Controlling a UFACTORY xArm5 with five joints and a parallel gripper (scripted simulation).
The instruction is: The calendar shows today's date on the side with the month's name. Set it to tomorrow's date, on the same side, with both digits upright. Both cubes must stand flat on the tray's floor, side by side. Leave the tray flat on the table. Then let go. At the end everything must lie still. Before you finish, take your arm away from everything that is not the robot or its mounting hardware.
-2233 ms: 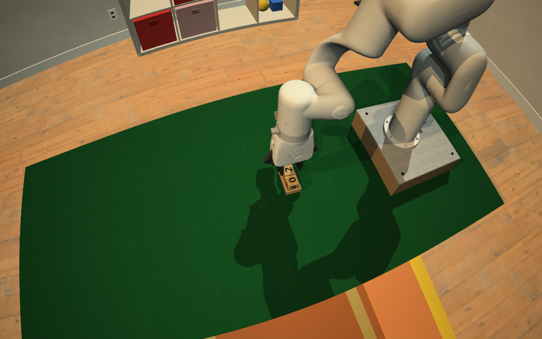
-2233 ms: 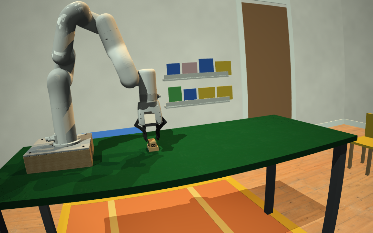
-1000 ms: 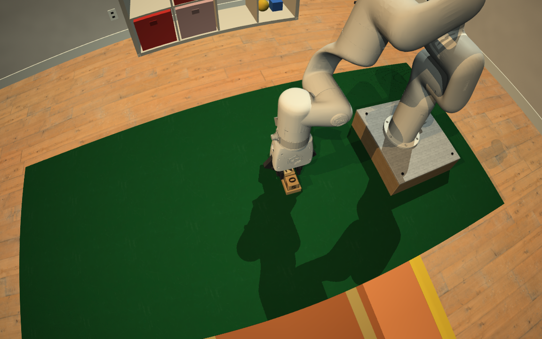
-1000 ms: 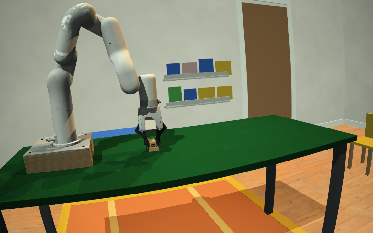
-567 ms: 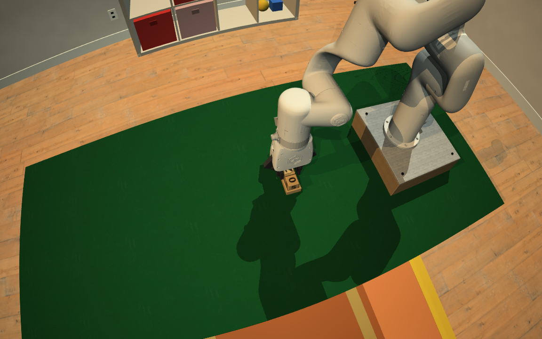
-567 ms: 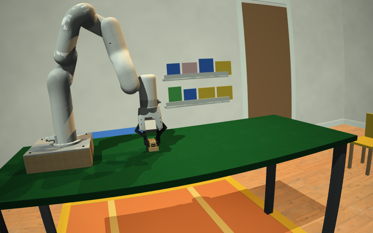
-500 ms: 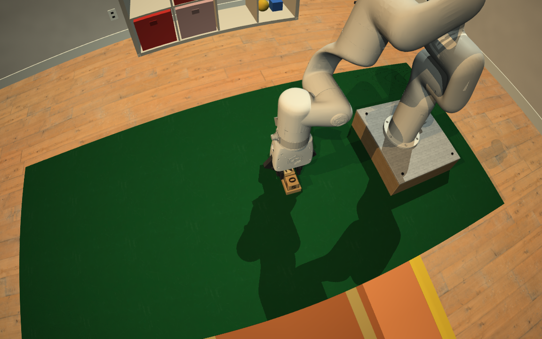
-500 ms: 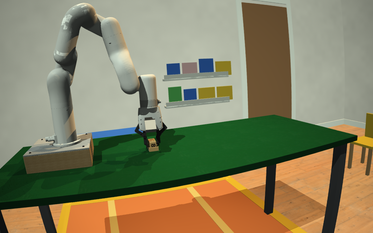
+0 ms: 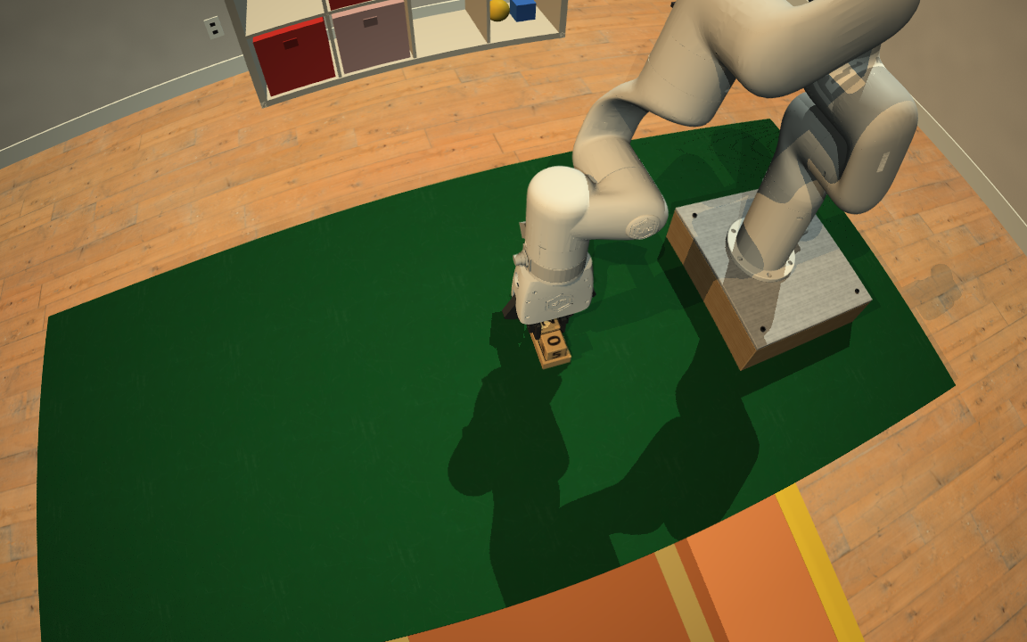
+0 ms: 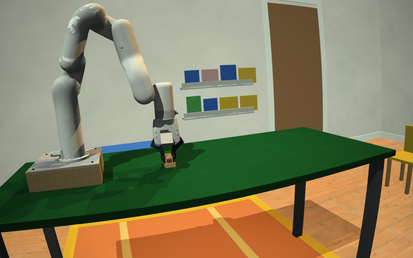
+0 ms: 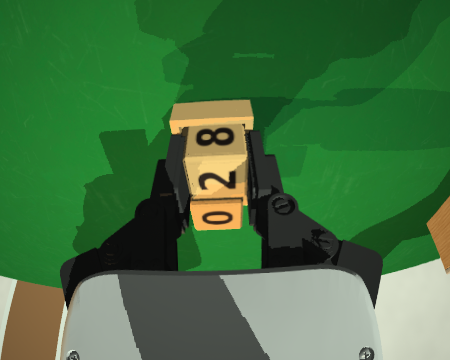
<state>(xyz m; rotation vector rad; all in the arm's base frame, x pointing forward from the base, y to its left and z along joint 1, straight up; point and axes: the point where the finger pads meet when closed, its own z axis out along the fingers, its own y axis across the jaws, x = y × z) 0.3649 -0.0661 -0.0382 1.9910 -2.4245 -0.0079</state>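
Now: the wooden tray 30 mm below my hand and 20 mm to the left of it. Also, from my hand: date cube (30 mm to the left, 20 mm below, 10 mm ahead).
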